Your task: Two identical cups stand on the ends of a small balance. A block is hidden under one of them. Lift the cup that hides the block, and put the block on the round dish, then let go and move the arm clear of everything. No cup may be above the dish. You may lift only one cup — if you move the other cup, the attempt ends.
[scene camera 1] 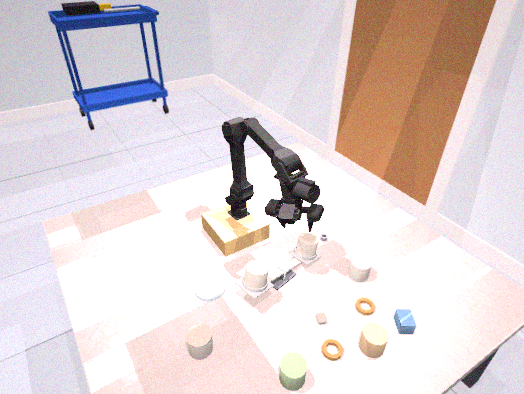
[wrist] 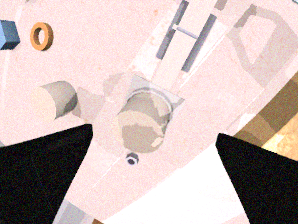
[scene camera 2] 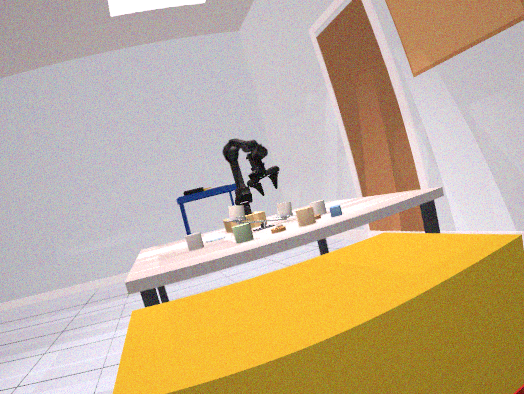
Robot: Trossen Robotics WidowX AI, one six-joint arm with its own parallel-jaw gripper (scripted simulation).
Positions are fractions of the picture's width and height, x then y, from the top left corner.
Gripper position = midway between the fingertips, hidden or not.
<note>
My gripper (scene camera 1: 0.57, 0.58) is open, with nothing in its grasp. I also see a cup (wrist: 0.47, 0.56), a cup (wrist: 0.17, 0.45) and a cup (scene camera 1: 0.38, 0.86).
My gripper also shows in the wrist view (wrist: 0.53, 0.60).
</note>
